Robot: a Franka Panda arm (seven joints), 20 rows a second.
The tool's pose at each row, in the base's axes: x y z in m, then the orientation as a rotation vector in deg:
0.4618, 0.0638, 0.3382, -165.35, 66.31, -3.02
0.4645, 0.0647, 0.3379, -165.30, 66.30, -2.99
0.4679, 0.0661, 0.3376, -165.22, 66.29, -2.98
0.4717, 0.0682, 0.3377, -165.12, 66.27, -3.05
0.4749, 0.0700, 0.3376, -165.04, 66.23, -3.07
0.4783, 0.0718, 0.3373, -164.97, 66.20, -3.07
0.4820, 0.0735, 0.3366, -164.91, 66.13, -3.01
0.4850, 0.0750, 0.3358, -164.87, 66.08, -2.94
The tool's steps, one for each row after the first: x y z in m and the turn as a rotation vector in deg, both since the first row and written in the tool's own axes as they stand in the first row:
0.0013, -0.0025, 0.0004, 0.04, -0.04, 0.01
0.0028, -0.0058, 0.0009, 0.11, -0.07, 0.02
0.0041, -0.0100, 0.0010, 0.22, -0.06, 0.03
0.0052, -0.0135, 0.0013, 0.31, -0.08, 0.03
0.0064, -0.0171, 0.0017, 0.38, -0.11, 0.03
0.0079, -0.0209, 0.0026, 0.44, -0.18, 0.01
0.0090, -0.0240, 0.0036, 0.48, -0.24, -0.01

